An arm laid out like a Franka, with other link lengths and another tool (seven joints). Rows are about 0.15 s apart.
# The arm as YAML. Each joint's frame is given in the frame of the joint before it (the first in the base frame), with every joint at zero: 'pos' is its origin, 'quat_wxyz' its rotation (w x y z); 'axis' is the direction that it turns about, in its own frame. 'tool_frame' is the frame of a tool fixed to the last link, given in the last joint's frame.
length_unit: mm
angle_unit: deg
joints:
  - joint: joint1
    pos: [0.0, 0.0, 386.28]
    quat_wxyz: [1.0, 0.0, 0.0, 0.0]
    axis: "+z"
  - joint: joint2
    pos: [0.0, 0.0, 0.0]
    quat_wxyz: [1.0, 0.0, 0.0, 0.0]
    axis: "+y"
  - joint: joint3
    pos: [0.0, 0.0, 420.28]
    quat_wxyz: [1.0, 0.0, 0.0, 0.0]
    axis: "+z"
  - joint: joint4
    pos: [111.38, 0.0, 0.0]
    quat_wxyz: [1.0, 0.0, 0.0, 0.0]
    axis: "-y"
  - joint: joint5
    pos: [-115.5, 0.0, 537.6]
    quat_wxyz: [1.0, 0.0, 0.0, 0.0]
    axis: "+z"
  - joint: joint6
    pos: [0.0, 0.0, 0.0]
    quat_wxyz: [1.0, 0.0, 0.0, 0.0]
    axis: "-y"
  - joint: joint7
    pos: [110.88, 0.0, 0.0]
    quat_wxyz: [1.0, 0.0, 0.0, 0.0]
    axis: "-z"
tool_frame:
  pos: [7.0, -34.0, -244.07]
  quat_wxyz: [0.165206, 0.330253, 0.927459, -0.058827]
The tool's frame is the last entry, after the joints.
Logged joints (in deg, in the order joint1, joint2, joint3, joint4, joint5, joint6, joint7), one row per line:
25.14, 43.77, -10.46, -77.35, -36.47, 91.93, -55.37
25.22, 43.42, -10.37, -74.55, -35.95, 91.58, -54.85
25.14, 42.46, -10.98, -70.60, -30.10, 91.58, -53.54
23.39, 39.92, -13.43, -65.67, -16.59, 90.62, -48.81
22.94, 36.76, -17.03, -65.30, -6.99, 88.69, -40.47
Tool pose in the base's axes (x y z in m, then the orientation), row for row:
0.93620, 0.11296, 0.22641, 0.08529, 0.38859, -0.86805, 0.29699
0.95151, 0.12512, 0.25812, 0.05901, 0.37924, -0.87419, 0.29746
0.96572, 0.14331, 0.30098, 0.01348, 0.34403, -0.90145, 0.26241
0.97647, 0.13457, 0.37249, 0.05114, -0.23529, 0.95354, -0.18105
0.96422, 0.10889, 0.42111, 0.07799, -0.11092, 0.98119, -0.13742
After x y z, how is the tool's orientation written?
As a quaternion, w x y z.
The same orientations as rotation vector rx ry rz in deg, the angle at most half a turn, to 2 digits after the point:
66.39, -148.30, 50.74
65.81, -151.70, 51.62
61.40, -160.88, 46.83
-41.03, 166.26, -31.57
-19.03, 168.35, -23.58

